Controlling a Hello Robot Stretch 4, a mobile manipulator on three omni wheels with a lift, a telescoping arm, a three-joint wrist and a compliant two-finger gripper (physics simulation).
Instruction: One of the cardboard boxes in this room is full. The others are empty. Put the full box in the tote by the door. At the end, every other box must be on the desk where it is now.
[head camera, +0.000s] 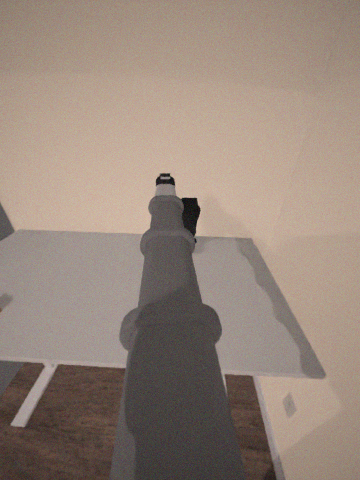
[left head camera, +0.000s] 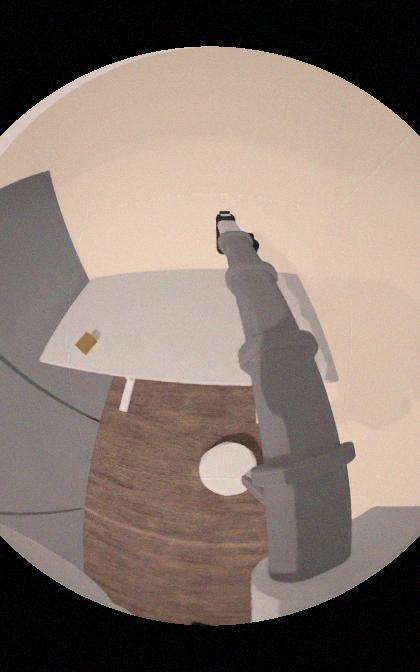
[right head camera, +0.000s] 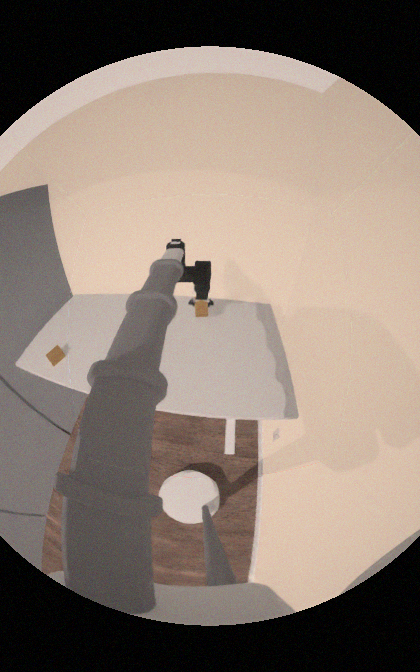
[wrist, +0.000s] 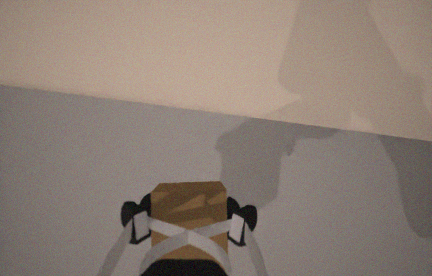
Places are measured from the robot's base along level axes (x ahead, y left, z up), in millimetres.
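Pixels of known places: gripper, fingertip midpoint: (wrist: 190, 210).
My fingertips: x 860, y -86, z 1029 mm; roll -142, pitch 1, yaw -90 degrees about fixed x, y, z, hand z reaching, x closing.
Note:
Behind a point stands the place of what it marks.
A brown cardboard box (right head camera: 201, 308) (wrist: 188, 205) {x 844, y -85, z 1075 mm} is between the two fingers of my gripper (right head camera: 201, 303) (wrist: 190, 210) {x 860, y -86, z 1029 mm}, which is shut on it. The box is over the back part of the white desk (head camera: 85, 295) {x 645, y 338, z 922 mm} (left head camera: 165, 330) (right head camera: 225, 360); its shadow falls on the desk beyond it in the wrist view. A second brown box (left head camera: 86, 343) (right head camera: 55, 355) sits on the desk near its left front corner. In the head camera view my arm hides the held box. The tote and the door do not show.
A white round object (left head camera: 227, 468) (right head camera: 189, 496) stands on the wooden floor in front of the desk. A grey panel (left head camera: 40, 320) (right head camera: 30, 310) is at the left. A beige wall (head camera: 180, 125) {x 1142, y -84, z 1522 mm} rises behind the desk and at its right.

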